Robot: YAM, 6 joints.
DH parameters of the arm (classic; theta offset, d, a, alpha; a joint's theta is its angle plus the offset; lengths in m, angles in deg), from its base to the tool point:
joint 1: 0 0.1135 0.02 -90
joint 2: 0 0 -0.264 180
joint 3: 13.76 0 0.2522 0
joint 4: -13.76 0 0.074 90
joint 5: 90 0 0 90
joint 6: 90 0.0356 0 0
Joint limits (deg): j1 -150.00..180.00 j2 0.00..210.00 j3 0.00..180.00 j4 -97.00..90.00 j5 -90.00..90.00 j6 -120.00..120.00
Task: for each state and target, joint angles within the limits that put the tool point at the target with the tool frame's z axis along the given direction. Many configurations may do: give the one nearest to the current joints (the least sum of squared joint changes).
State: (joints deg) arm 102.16 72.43 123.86 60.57 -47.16 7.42
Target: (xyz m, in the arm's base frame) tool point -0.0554 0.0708 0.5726 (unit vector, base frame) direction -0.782 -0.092 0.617
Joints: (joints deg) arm 110.42 52.65 77.23 48.59 -49.88 7.42
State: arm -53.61 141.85 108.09 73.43 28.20 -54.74
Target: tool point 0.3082 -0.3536 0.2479 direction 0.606 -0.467 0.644
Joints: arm -49.62 127.52 78.34 89.90 -9.15 -54.74
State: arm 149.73 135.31 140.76 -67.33 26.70 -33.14
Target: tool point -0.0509 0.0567 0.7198 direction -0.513 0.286 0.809
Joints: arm 125.05 92.38 171.94 -22.73 -14.82 -33.14
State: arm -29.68 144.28 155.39 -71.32 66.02 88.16
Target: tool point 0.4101 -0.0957 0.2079 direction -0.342 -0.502 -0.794
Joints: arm -10.44 132.70 118.80 -93.27 33.77 88.16
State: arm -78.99 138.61 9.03 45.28 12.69 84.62
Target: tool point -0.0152 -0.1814 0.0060 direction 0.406 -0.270 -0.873
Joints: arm -99.79 111.94 17.17 17.49 -26.49 84.62
